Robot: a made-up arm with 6 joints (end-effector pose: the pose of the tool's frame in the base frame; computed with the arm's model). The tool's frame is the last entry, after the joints. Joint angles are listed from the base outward.
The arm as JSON. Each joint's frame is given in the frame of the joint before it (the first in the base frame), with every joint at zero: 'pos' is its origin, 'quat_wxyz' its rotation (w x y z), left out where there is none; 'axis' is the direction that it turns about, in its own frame. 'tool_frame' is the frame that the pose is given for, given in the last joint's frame.
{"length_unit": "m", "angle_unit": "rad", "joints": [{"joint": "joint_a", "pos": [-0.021, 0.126, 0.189], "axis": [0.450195, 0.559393, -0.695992]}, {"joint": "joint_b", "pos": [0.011, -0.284, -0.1], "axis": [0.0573, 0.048, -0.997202]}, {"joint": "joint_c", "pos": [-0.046, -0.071, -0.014], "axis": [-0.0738, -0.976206, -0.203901]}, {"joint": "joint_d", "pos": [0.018, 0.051, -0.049], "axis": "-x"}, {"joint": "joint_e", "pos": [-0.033, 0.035, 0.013], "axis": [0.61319, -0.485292, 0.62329]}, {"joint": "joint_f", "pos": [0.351, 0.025, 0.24], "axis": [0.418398, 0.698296, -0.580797]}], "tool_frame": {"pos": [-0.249, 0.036, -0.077], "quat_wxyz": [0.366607, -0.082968, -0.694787, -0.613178]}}
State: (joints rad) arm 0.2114 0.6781 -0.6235 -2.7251 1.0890 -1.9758
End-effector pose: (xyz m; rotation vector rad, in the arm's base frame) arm -0.1451 -0.2091 -0.4631 1.0960 0.2820 0.4569
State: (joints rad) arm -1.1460 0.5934 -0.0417 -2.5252 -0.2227 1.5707
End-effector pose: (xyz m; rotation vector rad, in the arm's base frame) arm 0.6544 -0.4064 0.4299 0.0236 0.7860 -0.5591
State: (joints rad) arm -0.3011 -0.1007 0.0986 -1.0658 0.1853 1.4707
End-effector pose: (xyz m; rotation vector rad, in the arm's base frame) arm 0.2085 -0.4154 0.5704 -0.3162 0.2251 -1.4529
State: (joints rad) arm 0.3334 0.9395 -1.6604 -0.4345 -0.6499 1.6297
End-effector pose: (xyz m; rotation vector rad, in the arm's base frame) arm 0.0767 -0.0935 -0.4463 -1.7620 1.9056 0.2013
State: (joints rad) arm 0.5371 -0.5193 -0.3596 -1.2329 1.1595 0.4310
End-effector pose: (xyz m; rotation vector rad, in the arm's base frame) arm -0.2208 -0.4332 -0.0052 0.8864 0.8287 -2.4197
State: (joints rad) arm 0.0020 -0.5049 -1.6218 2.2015 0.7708 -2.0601
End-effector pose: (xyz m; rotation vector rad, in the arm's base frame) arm -0.4061 -0.0538 -0.2798 1.9437 0.9600 0.5109
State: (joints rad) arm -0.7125 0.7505 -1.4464 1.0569 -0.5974 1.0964
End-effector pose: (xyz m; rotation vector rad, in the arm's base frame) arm 0.1895 0.2188 -0.1346 -2.2070 -1.6320 -0.3254
